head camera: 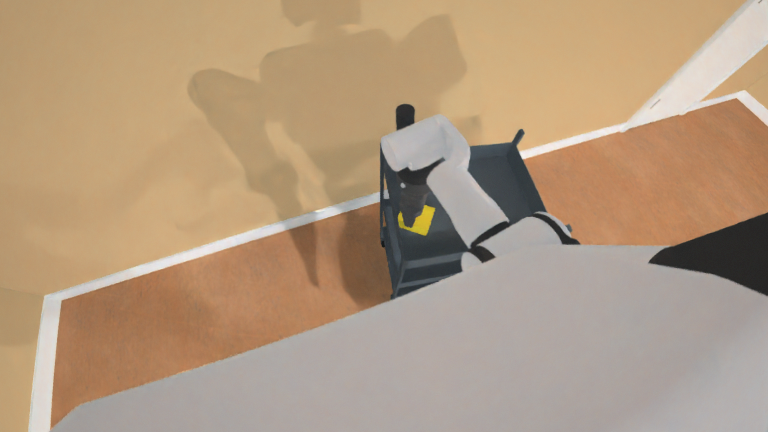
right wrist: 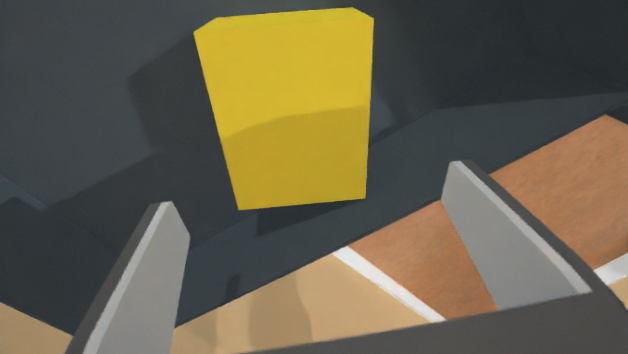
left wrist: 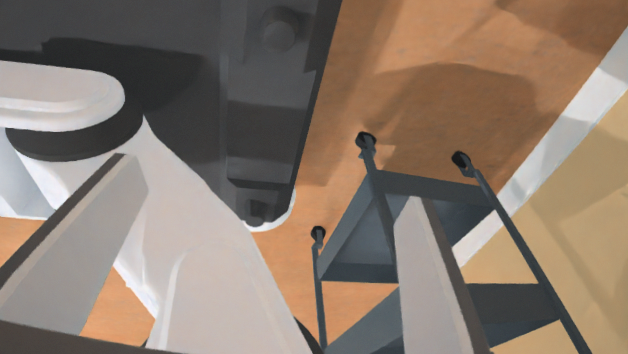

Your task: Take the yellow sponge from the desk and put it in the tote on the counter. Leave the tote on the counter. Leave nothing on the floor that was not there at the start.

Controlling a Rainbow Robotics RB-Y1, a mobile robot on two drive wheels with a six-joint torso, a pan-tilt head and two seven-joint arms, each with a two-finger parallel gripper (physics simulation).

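Places are measured from the robot's base along level axes (x left, y ahead, z down), in metres.
Pixels of known places: left gripper, between the fingertips: point(left wrist: 273, 192); right gripper, between the fingertips: point(head camera: 414, 207) point(right wrist: 315, 200).
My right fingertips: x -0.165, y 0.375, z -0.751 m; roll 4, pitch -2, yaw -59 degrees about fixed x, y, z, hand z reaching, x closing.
Observation:
Behind a point stands the place of what it marks.
The yellow sponge point(head camera: 425, 221) @[z -0.710, x -0.193, y 0.347 m] point(right wrist: 295, 110) @[z -0.709, x -0.183, y 0.369 m] is a block in the dark blue-grey top tray of a cart point(head camera: 529, 185) @[z -0.711, x -0.545, y 0.393 m] point(left wrist: 355, 272) @[z -0.168, x -0.543, y 0.349 m] point(right wrist: 415, 140) @[z -0.684, x -0.116, y 0.330 m], near the tray's left end in the head view. My right gripper point(head camera: 409, 222) point(right wrist: 315, 200) @[z -0.750, x -0.165, y 0.375 m] is open and above the sponge, partly covering it in the head view. In the right wrist view the sponge lies beyond the fingertips, between their lines, with nothing held. My left gripper point(left wrist: 273, 192) @[z -0.506, x 0.210, y -0.003 m] is open and empty, low beside the robot's base and away from the sponge. The desk, the counter and the tote do not show in these views.
A tan wall point(head camera: 134, 134) @[z -0.849, x 0.590, y 0.739 m] with a white baseboard point(head camera: 214, 241) @[z -0.099, x 0.744, y 0.719 m] stands behind the cart. Orange-brown floor point(head camera: 187, 317) @[z -0.002, x 0.942, y 0.370 m] shows on both sides of the cart. The robot's dark base point(left wrist: 190, 130) @[z -0.170, x -0.033, y -0.125 m] is close to the cart legs. A white slanted board point(head camera: 692, 69) @[z -0.559, x -2.262, y 1.052 m] is at the upper right.

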